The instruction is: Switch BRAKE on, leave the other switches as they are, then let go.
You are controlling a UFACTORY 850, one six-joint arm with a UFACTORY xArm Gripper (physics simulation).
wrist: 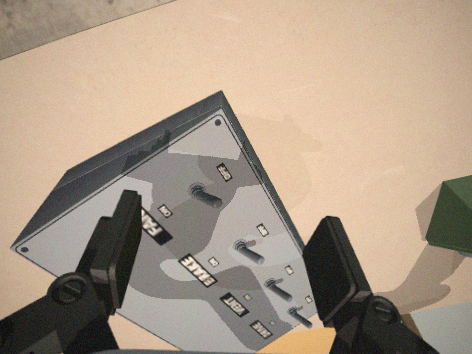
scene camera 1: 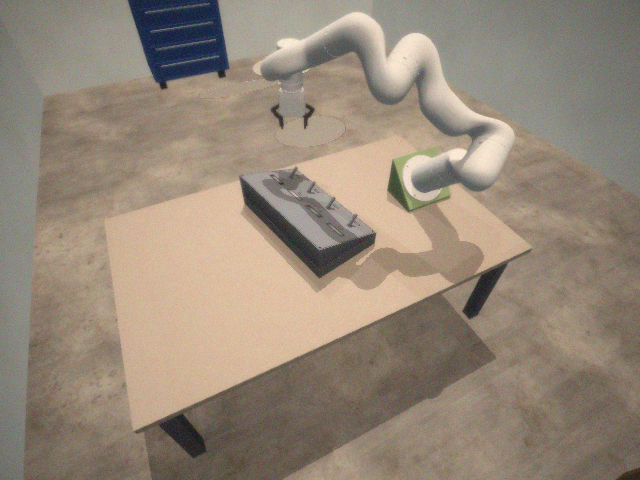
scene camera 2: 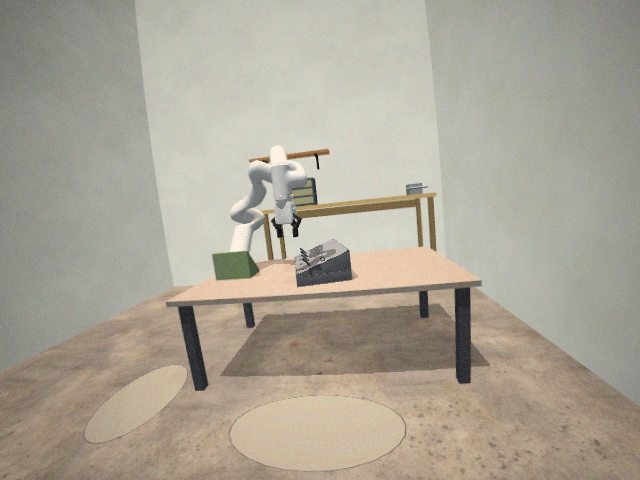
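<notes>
A grey sloped switch box [scene camera 1: 279,227] [scene camera 2: 330,274] [wrist: 145,135] stands on the table. In the wrist view, the BRAKE lever [wrist: 249,251] is second from the near end, beside the BRAKE plate [wrist: 198,270]. It tilts the same way as the FAN lever [wrist: 207,196], VENT lever [wrist: 280,290] and end lever [wrist: 301,318], seemingly toward the OFF side. In scene camera 1, the BRAKE lever [scene camera 1: 312,187] is second from the far end. My gripper [scene camera 1: 293,127] [scene camera 2: 287,235] [wrist: 231,224] is open and empty, above the box's FAN end and apart from the levers.
The arm's green wedge base [scene camera 1: 397,180] [scene camera 2: 232,265] [wrist: 454,215] stands on the table [scene camera 1: 206,310] [scene camera 2: 403,268] [wrist: 350,75], on the lever side of the box. A blue drawer cabinet [scene camera 1: 180,43] and a wooden bench [scene camera 2: 361,204] stand away from the table.
</notes>
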